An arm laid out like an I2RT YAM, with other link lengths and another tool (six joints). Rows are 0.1 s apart.
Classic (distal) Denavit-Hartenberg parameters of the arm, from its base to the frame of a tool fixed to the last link. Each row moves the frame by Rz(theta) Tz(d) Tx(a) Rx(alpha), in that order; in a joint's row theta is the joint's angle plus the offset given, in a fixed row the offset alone. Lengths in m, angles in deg.
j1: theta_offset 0  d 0.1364  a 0.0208  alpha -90
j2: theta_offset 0  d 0  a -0.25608  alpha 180
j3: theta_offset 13.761  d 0  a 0.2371  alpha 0
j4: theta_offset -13.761  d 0.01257  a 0.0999  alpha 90
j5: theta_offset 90  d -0.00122  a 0  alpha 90
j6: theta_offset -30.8  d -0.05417  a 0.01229  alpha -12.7
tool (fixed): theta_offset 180  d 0.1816  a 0  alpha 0
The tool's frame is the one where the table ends.
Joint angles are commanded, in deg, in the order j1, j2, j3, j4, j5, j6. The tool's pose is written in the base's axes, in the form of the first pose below.
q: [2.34 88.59 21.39 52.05 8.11 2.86]
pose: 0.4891, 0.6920, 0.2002, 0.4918, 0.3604, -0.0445, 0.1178
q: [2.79 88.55 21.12 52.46 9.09 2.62]
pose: 0.4893, 0.6902, 0.1962, 0.4956, 0.3594, -0.0439, 0.1182
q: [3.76 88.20 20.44 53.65 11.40 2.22]
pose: 0.4909, 0.6831, 0.1892, 0.5065, 0.3570, -0.0429, 0.1211
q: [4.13 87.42 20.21 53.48 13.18 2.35]
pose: 0.4972, 0.6757, 0.1832, 0.5125, 0.3547, -0.0442, 0.1240
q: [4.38 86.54 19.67 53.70 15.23 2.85]
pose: 0.5072, 0.6644, 0.1781, 0.5192, 0.3511, -0.0467, 0.1268
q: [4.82 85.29 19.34 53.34 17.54 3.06]
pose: 0.5157, 0.6536, 0.1710, 0.5269, 0.3475, -0.0487, 0.1311
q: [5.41 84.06 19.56 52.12 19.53 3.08]
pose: 0.5212, 0.6468, 0.1637, 0.5322, 0.3456, -0.0491, 0.1356
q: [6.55 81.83 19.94 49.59 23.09 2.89]
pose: 0.5296, 0.6370, 0.1482, 0.5402, 0.3413, -0.0494, 0.1428
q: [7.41 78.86 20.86 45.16 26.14 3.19]
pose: 0.5400, 0.6291, 0.1338, 0.5430, 0.3366, -0.0502, 0.1506
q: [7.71 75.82 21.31 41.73 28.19 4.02]
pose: 0.5512, 0.6179, 0.1286, 0.5457, 0.3311, -0.0522, 0.1587
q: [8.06 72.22 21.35 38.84 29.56 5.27]
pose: 0.5608, 0.6050, 0.1338, 0.5491, 0.3248, -0.0528, 0.1681
